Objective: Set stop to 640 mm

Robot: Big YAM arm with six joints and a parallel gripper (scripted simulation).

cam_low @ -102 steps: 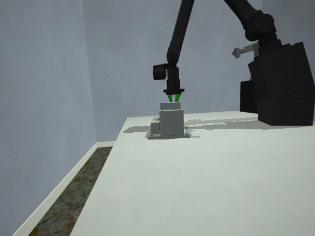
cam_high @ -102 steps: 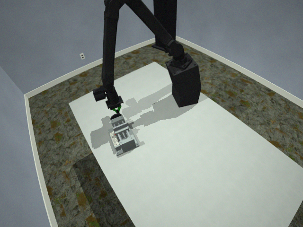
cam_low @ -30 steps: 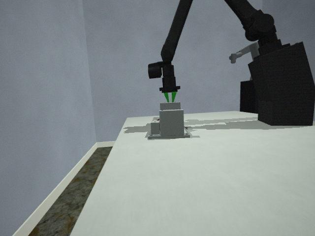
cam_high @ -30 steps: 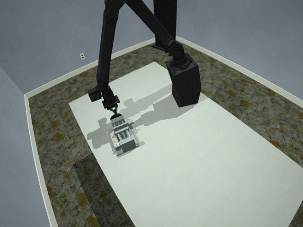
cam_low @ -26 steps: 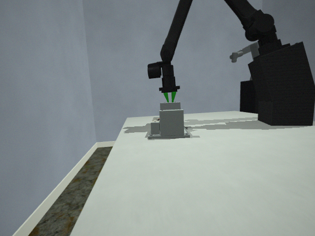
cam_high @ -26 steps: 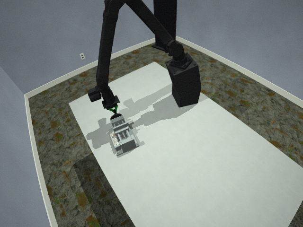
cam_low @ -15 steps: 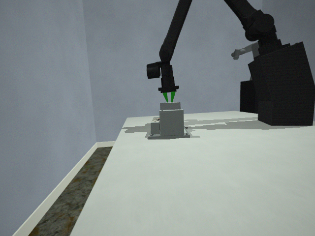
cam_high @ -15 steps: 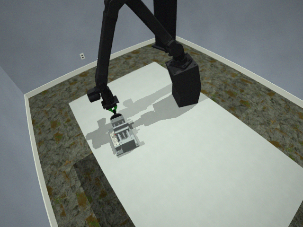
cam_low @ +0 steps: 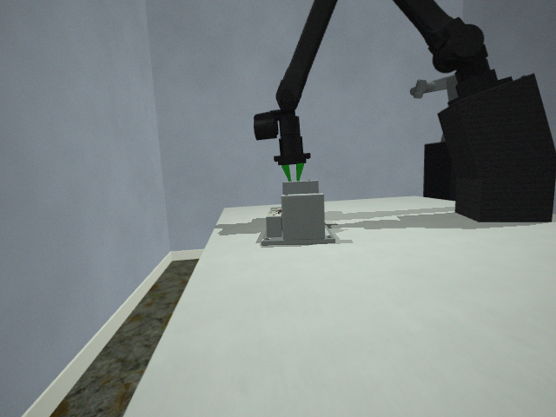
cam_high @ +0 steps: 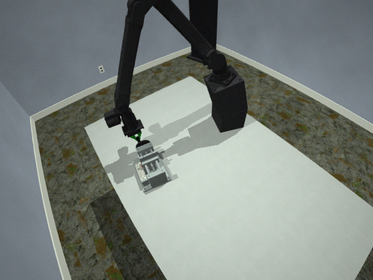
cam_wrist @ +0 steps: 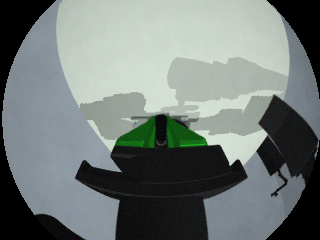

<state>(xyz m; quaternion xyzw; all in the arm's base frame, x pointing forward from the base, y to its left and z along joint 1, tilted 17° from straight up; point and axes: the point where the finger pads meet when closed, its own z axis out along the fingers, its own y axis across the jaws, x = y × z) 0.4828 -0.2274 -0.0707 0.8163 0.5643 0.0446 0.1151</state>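
Now: the handwheel 10 mm ahead of my hand, 30 mm to the left of it and 10 mm below it.
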